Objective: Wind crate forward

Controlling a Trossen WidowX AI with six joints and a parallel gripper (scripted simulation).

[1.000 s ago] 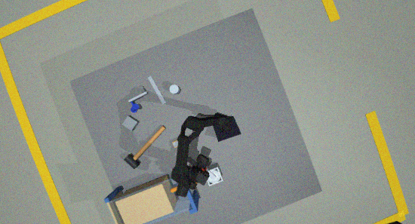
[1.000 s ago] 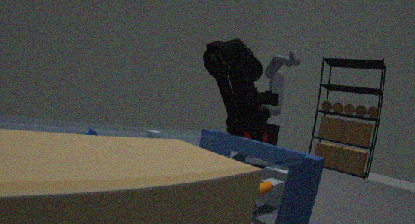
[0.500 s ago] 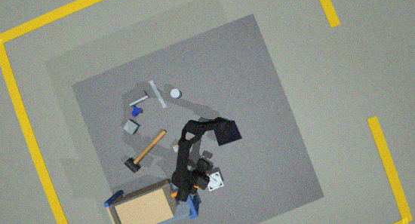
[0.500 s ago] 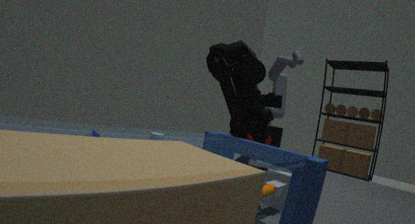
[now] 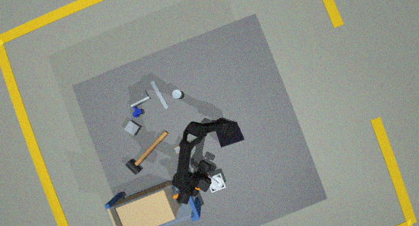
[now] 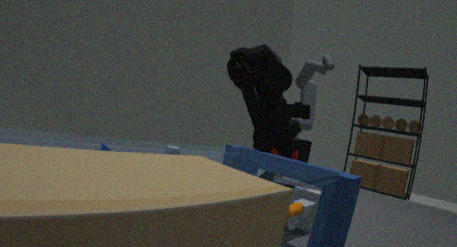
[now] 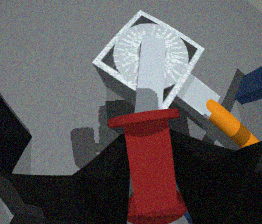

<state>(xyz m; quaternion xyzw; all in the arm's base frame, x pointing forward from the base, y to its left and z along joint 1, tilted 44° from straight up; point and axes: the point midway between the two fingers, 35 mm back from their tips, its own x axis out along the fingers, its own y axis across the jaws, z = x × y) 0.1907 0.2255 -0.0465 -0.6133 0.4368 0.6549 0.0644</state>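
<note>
Now: the blue steel frame 110 mm ahead of my gripper tip, 90 mm to the left of it and 30 mm below it. Also, from my gripper tip: red knob (10 mm ahead, 10 mm to the right); then winch handle (10 mm behind, 20 mm to the left, 30 mm below); then winch (60 mm behind, 60 mm to the left, 100 mm below).
</note>
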